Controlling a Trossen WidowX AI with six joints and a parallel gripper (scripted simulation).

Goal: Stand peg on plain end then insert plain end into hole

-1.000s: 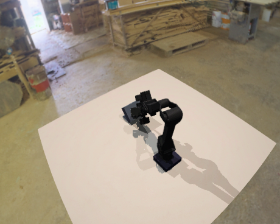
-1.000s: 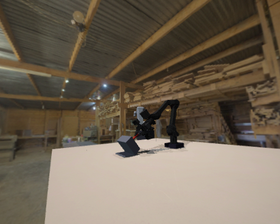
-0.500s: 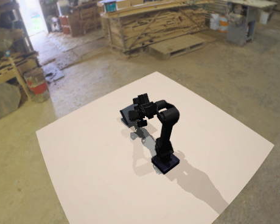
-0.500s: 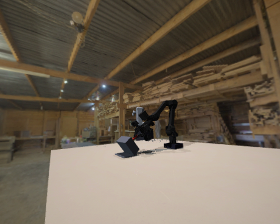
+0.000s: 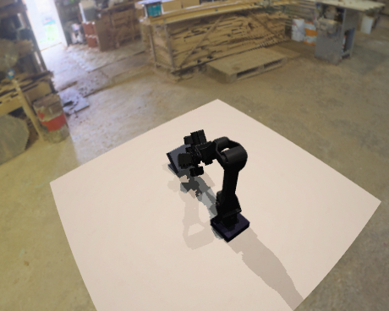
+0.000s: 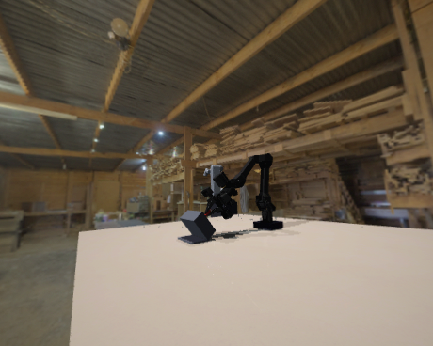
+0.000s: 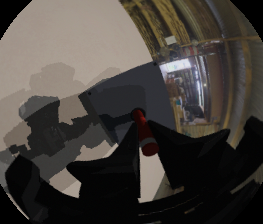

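The sloped panel is 5 cm ahead of my gripper tip, 4 cm below it and 1 cm to the right of it. Also, from my gripper tip: peg 1 cm behind, 1 cm above.
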